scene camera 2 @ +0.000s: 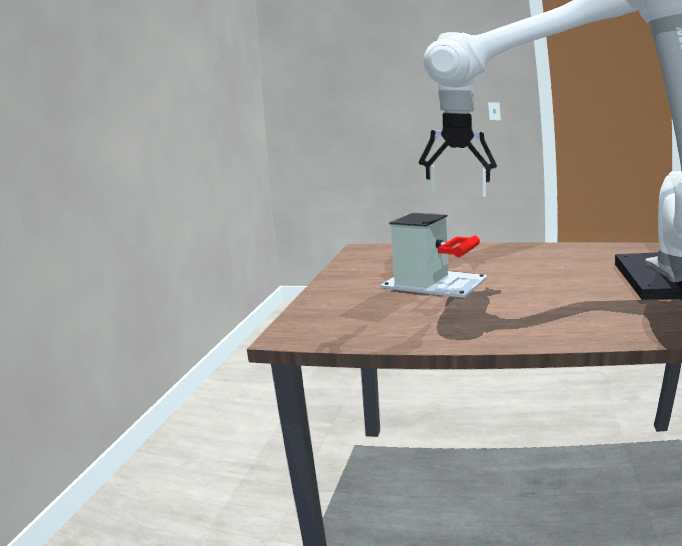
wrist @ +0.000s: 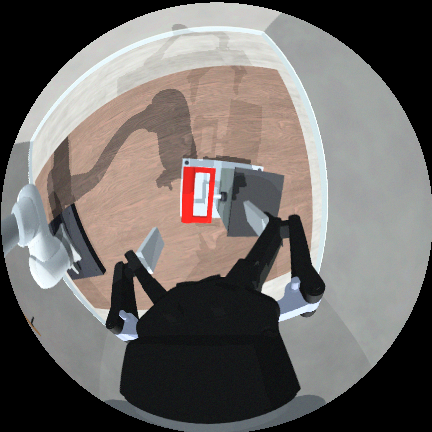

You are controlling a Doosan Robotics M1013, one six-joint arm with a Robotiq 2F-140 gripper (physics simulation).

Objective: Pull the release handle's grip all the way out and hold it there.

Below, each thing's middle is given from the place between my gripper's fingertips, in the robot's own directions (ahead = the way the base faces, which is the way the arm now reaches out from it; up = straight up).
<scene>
My hand is 7 cm short of the base plate [scene camera 2: 455, 284], 2 cm to the left of it and 23 cm above it.
</scene>
